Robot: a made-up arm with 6 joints.
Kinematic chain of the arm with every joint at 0, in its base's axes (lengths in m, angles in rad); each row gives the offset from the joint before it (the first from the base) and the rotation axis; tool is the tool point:
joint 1: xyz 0 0 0.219 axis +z
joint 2: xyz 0 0 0 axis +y
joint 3: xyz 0 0 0.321 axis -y
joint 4: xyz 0 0 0 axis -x
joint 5: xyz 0.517 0 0 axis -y
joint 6: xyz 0 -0.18 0 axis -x
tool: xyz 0 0 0
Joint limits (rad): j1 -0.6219..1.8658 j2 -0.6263..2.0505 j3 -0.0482..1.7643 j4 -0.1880..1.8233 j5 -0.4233..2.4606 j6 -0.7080..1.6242
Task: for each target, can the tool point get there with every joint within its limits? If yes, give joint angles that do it. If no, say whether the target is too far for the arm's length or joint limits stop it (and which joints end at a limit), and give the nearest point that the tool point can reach.
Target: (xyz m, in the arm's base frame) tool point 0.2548 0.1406 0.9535
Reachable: yes | joints 1.1364 -0.2191 0.6232 0.2999 0.6251 -0.2592
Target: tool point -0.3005 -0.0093 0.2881
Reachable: no: joint limits stop it (at a limit: joint 2, joint 3) | nearest point -0.6886 -0.0213 0.7003 | short by 0.566 m
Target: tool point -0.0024 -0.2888 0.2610
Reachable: no: joint limits stop it (at a limit: joint 1, joint 3, joint 4) | nearest point 0.3523 -0.4701 0.3605 | short by 0.411 m
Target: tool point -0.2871 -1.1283 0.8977
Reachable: no: too far | nearest point -0.1699 -0.6676 0.7003 | short by 0.515 m
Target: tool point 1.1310 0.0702 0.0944
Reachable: no: too far | nearest point 0.8616 0.0535 0.1241 | short by 0.272 m
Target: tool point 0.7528 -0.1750 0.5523
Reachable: yes | joints 0.0032 0.9039 1.1088 0.1687 1.9830 0.7482
